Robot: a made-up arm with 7 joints. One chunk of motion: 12 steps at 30 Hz.
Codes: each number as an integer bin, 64 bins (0 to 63) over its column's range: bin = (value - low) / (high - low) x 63, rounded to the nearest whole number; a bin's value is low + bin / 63 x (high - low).
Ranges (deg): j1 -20..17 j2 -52..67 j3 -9..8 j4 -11..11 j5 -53..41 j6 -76..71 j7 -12..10
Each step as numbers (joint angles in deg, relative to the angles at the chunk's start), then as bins.
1 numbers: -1.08 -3.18 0.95 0.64 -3.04 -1.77 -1.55
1 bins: 32 26 37 33 33 32 30
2 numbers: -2.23 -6.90 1.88 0.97 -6.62 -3.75 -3.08
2 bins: 30 24 40 34 31 31 26
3 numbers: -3.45 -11.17 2.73 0.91 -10.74 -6.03 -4.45
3 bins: 28 22 43 34 28 30 22
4 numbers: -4.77 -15.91 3.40 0.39 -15.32 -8.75 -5.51
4 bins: 26 19 46 33 25 29 19
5 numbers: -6.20 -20.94 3.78 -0.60 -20.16 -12.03 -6.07
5 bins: 23 16 47 30 22 27 17
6 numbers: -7.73 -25.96 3.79 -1.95 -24.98 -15.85 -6.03
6 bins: 21 14 47 26 19 26 17
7 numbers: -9.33 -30.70 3.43 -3.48 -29.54 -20.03 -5.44
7 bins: 18 11 46 22 16 24 19
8 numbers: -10.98 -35.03 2.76 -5.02 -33.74 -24.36 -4.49
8 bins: 15 9 44 17 13 22 22
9 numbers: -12.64 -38.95 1.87 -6.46 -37.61 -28.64 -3.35
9 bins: 13 7 40 13 10 20 25
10 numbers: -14.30 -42.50 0.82 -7.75 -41.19 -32.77 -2.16
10 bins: 10 5 36 9 8 19 28
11 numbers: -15.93 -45.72 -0.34 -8.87 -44.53 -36.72 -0.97
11 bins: 7 3 32 6 6 17 32
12 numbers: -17.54 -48.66 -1.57 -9.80 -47.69 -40.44 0.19
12 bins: 4 2 28 3 4 15 35
